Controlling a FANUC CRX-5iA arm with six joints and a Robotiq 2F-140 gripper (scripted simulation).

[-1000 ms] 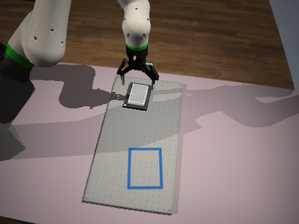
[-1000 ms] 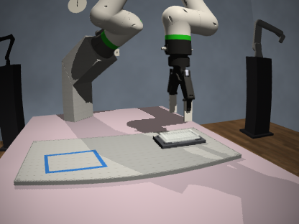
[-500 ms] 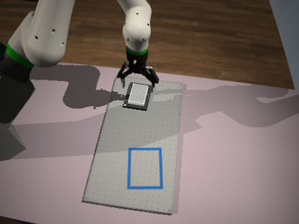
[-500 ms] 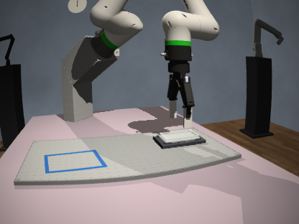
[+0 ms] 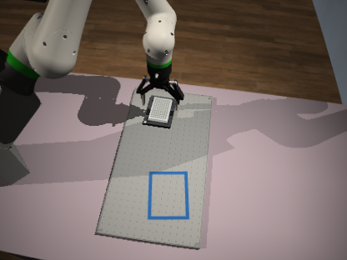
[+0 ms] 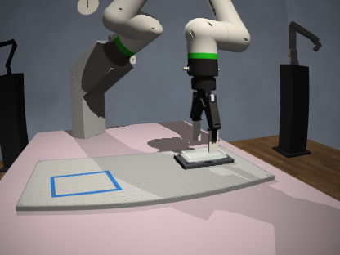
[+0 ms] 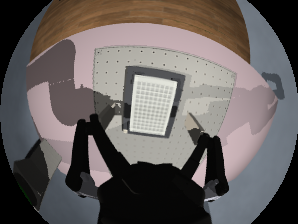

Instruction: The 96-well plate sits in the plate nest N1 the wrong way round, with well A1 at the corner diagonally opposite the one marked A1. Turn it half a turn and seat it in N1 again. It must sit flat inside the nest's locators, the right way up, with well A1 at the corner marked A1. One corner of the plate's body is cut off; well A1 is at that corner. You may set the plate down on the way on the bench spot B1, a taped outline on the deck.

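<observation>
My gripper is now 4 cm above the white 96-well plate. From my hand the other things lie so: dark plate nest N1 (5 cm below).
</observation>
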